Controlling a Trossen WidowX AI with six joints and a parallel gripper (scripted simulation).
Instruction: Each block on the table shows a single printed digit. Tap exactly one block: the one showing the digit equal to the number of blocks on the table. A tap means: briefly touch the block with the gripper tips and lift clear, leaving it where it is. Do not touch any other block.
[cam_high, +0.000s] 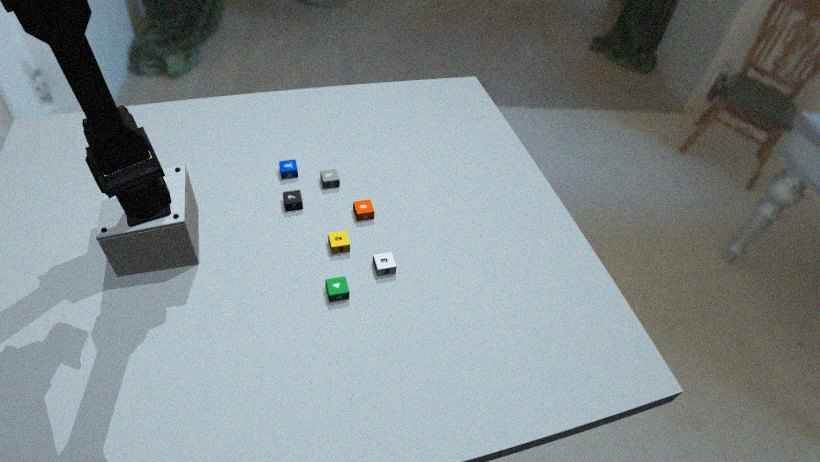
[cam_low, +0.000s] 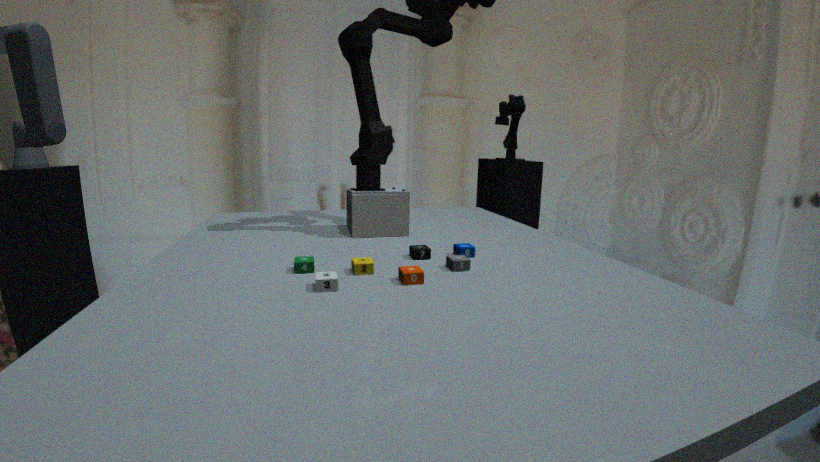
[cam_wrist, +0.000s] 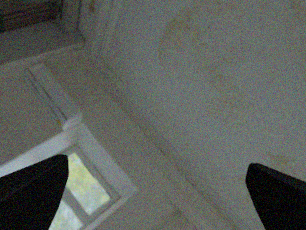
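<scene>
Right now the black block is 700 mm below my gripper tip, 240 mm to the right of it and 180 mm ahead of it. Round my gripper tip: grey block: 700 mm below, 270 mm ahead, 210 mm to the right; then blue block: 700 mm below, 200 mm ahead, 160 mm to the right; then orange block: 700 mm below, 310 mm to the right, 300 mm ahead.
</scene>
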